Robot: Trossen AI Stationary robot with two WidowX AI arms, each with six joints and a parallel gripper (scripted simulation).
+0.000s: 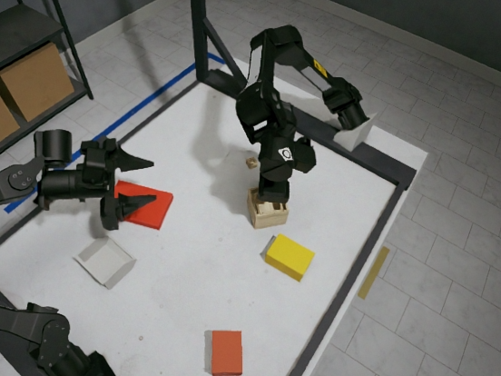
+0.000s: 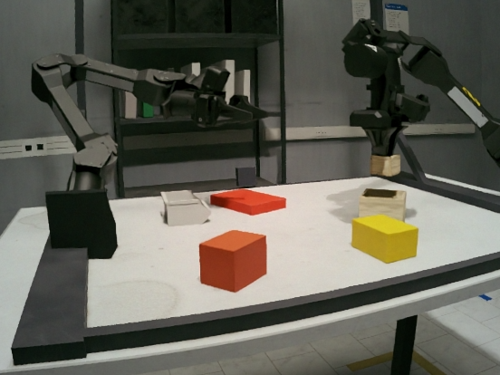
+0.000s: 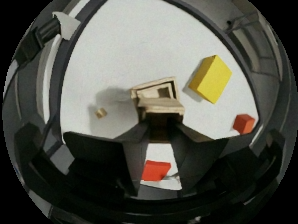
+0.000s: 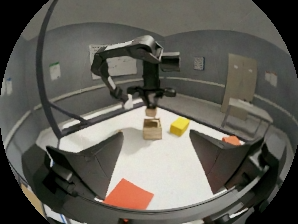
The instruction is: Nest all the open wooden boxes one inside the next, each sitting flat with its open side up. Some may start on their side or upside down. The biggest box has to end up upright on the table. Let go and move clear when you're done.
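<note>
Now: left hand 14 cm above the medium wooden box. Round my left hand: biggest wooden box (14 cm below); then small wooden box (4 cm below); then tiny wooden box (13 cm behind, 9 cm to the left, 15 cm below).
</note>
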